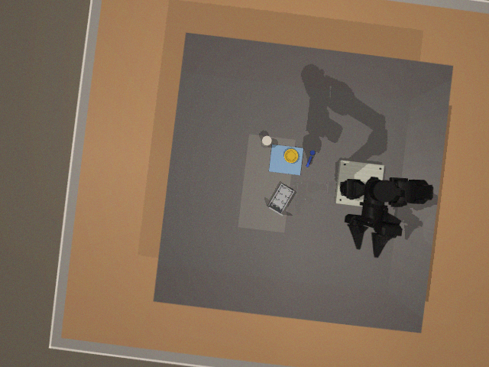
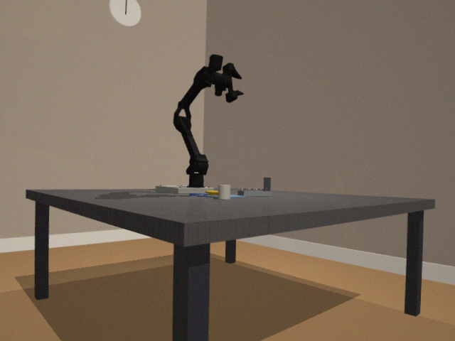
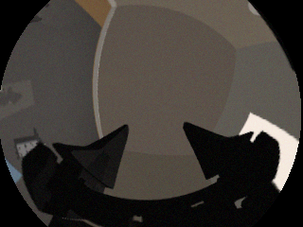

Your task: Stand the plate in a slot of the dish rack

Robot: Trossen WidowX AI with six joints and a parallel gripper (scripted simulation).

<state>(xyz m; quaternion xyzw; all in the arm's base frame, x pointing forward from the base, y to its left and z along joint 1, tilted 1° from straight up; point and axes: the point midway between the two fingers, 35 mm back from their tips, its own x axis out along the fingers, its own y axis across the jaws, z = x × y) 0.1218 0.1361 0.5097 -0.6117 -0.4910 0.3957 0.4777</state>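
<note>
My gripper tip is 52 cm above the yellow plate, 34 cm to the left of it and 11 cm short of it. Also, from my gripper tip: blue mat: 53 cm below, 33 cm to the right, 13 cm ahead; white cup: 51 cm below, 42 cm to the right, 22 cm ahead; grey dish rack: 51 cm below, 17 cm ahead, 15 cm to the right.
</note>
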